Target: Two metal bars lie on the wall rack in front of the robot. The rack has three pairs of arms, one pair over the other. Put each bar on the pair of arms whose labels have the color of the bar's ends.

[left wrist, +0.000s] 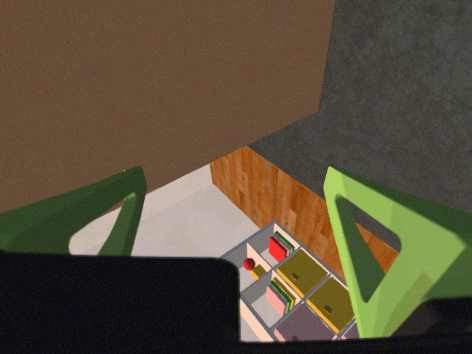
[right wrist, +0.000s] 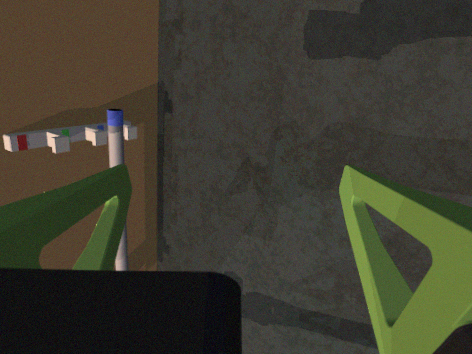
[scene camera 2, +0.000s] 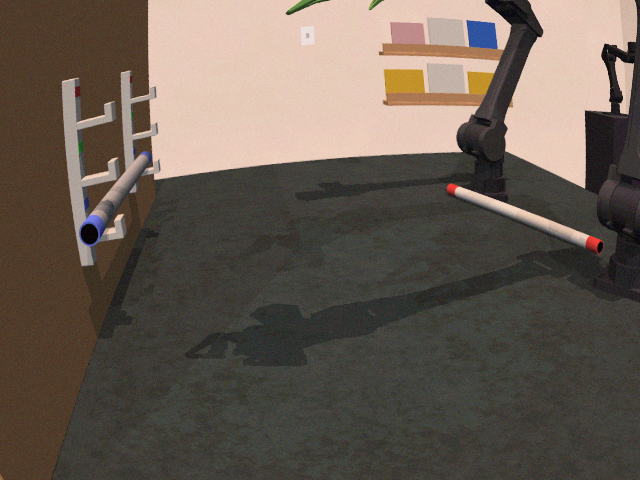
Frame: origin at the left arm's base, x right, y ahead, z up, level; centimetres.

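Seen in the pictures: left gripper, fingertip midpoint: (left wrist: pixel 235 176); right gripper, fingertip midpoint: (right wrist: pixel 235 176) (scene camera 2: pixel 349 0); left arm's base, origin of the base link: (scene camera 2: pixel 628 287); right arm's base, origin of the base link: (scene camera 2: pixel 489 195).
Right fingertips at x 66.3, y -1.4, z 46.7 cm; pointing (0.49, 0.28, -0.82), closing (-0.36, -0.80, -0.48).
Offsets run from my right fingertips to a thing's top centre. Level surfaces: height alone.
The blue-ended bar @(dx -3.9, dy +53.6, dz -28.9 cm) (scene camera 2: pixel 119 190) (right wrist: pixel 116 145) lies across the lowest pair of arms, which has blue labels, on the white rack (scene camera 2: pixel 71 118) (right wrist: pixel 37 140). The red-ended bar @(dx -31.3, dy -14.9, dz -44.1 cm) (scene camera 2: pixel 522 214) lies off the rack at the right of scene camera 2, near the robot's arm bases. My left gripper (left wrist: pixel 235 176) is open and empty, facing the brown wall's edge; neither bar shows in its view. My right gripper (right wrist: pixel 235 176) is open and empty; in its view one finger overlaps the blue-ended bar, which lies beyond it. Scene camera 2 shows green fingertips at its top edge; the rest is cut off.
The brown wall board (scene camera 2: pixel 36 310) (left wrist: pixel 150 90) (right wrist: pixel 75 60) carries the rack. The dark table @(dz -46.6 cm) (scene camera 2: pixel 413 413) (left wrist: pixel 400 75) (right wrist: pixel 250 125) meets its foot. Compartment shelving (left wrist: pixel 302 272) stands beyond the table. Wall shelves (scene camera 2: pixel 439 50) hang at the back. Arm shadows fall across the table.
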